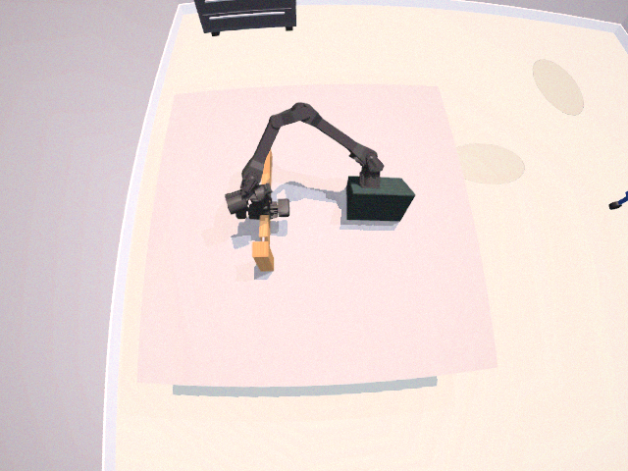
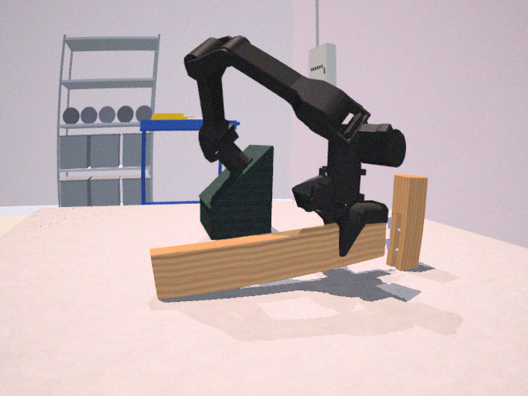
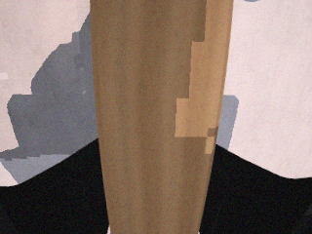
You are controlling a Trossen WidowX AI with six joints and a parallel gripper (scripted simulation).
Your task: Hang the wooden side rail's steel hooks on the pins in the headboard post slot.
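My gripper tip is now 10 mm past the headboard post, 160 mm to the right of it and 40 mm below it.
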